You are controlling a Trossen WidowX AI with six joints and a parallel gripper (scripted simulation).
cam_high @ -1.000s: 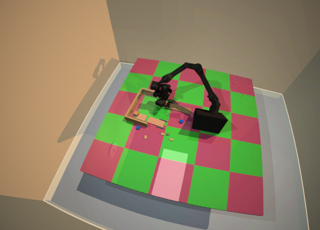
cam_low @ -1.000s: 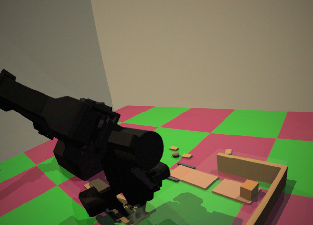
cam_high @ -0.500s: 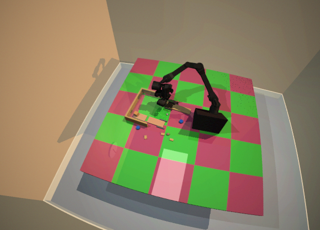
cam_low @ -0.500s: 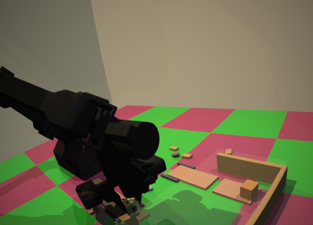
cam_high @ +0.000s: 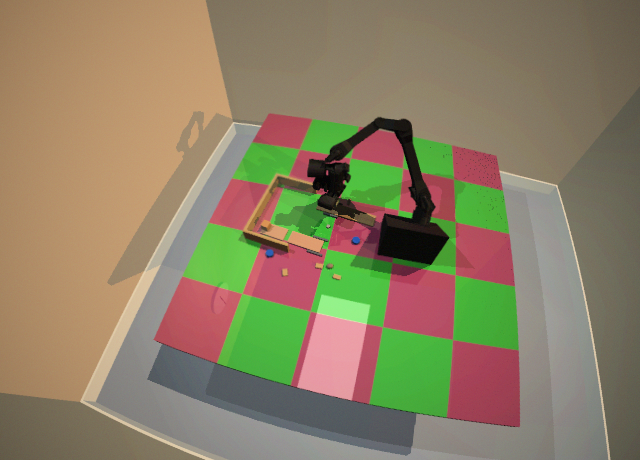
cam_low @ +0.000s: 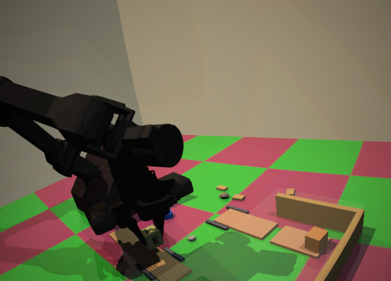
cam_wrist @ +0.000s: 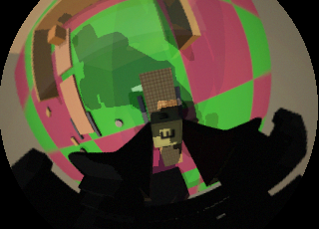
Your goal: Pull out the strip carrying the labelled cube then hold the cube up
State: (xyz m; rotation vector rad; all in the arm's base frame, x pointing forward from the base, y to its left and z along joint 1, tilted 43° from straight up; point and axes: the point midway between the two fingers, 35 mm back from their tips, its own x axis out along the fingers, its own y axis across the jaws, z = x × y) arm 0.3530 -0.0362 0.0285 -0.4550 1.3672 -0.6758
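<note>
The tan strip lies 60 mm behind my gripper tip and 50 mm below it. The rest, counted from my gripper tip: grey pebble: 260 mm to the left, 60 mm behind, 50 mm below.
</note>
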